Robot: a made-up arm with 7 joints. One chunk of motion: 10 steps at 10 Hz.
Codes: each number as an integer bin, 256 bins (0 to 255) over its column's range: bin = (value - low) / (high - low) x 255, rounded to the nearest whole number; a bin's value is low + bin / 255 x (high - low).
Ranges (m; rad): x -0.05..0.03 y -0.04..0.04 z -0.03..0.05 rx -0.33..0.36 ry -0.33..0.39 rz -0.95..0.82
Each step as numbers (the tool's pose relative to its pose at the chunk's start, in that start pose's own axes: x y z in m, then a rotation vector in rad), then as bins.
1 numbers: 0.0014 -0.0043 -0.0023 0.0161 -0.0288 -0.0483
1 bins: 164 114 88 128 107 130
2 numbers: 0.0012 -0.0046 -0.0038 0.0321 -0.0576 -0.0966
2 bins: 163 113 84 134 96 123
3 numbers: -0.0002 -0.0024 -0.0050 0.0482 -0.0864 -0.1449
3 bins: 159 120 80 140 86 116
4 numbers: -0.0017 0.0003 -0.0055 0.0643 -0.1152 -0.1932
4 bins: 154 128 78 146 76 109
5 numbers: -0.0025 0.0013 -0.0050 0.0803 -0.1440 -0.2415
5 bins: 151 132 80 152 66 102
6 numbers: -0.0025 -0.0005 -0.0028 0.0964 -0.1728 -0.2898
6 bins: 151 126 87 158 56 95
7 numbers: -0.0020 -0.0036 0.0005 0.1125 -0.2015 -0.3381
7 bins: 153 116 97 164 46 88
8 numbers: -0.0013 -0.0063 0.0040 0.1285 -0.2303 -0.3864
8 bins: 155 107 108 169 35 81
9 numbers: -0.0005 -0.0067 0.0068 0.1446 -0.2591 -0.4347
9 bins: 158 106 117 175 25 74
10 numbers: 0.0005 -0.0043 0.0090 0.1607 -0.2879 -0.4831
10 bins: 161 114 124 181 15 67
